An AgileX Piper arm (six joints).
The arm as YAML. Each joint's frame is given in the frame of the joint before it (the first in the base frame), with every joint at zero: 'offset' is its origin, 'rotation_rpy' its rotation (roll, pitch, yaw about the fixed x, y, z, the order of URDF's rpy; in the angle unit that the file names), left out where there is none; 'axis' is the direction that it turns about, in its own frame. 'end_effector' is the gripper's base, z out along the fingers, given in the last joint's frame.
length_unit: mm
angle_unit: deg
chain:
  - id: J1
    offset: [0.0, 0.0, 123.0]
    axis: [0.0, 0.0, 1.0]
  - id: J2
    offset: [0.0, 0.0, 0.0]
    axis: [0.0, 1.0, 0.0]
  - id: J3
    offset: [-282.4, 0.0, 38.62]
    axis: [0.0, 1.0, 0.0]
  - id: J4
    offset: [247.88, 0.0, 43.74]
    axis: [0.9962, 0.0, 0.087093]
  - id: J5
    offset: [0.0, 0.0, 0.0]
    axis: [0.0, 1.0, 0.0]
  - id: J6
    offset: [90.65, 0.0, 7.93]
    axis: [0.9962, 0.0, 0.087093]
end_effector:
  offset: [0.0, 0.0, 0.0]
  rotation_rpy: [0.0, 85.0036, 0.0]
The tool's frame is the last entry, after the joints.
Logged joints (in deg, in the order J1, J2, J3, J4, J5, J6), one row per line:
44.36 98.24 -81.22 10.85 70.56 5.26
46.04 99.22 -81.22 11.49 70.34 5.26
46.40 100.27 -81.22 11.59 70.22 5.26
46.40 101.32 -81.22 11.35 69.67 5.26
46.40 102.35 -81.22 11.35 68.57 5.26
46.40 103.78 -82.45 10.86 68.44 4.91
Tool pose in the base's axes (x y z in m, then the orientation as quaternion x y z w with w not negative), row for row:
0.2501 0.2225 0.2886 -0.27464 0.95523 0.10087 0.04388
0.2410 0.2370 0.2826 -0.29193 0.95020 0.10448 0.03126
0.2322 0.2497 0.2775 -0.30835 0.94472 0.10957 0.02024
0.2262 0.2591 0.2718 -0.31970 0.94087 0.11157 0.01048
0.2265 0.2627 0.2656 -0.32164 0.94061 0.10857 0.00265
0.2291 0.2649 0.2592 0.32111 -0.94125 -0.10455 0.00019
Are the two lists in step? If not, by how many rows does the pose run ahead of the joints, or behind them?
The pose runs 2 rows behind the joints: the pose in row i belongs to the joints in row i - 2.
